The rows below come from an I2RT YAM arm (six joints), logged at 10 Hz.
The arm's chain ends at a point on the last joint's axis. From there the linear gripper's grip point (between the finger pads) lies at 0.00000 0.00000 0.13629 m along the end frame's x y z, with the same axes.
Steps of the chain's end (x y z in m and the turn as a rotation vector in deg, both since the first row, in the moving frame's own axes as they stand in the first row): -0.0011, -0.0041, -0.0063, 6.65, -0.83, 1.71; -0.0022, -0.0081, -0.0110, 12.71, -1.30, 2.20; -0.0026, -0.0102, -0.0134, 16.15, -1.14, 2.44; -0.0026, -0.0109, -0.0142, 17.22, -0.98, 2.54; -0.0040, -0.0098, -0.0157, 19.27, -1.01, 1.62; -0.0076, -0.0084, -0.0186, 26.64, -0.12, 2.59; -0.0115, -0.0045, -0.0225, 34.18, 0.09, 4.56; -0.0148, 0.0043, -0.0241, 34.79, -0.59, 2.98; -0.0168, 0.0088, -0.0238, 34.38, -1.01, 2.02
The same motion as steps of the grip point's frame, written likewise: -0.0028, -0.0199, -0.0072, 6.65, -0.83, 1.71; -0.0047, -0.0381, -0.0144, 12.71, -1.30, 2.20; -0.0045, -0.0482, -0.0188, 16.15, -1.14, 2.44; -0.0040, -0.0513, -0.0203, 17.22, -0.98, 2.54; -0.0057, -0.0548, -0.0234, 19.27, -1.01, 1.62; -0.0065, -0.0695, -0.0331, 26.64, -0.12, 2.59; -0.0082, -0.0810, -0.0460, 34.18, 0.09, 4.56; -0.0140, -0.0735, -0.0485, 34.79, -0.59, 2.98; -0.0177, -0.0682, -0.0476, 34.38, -1.01, 2.02
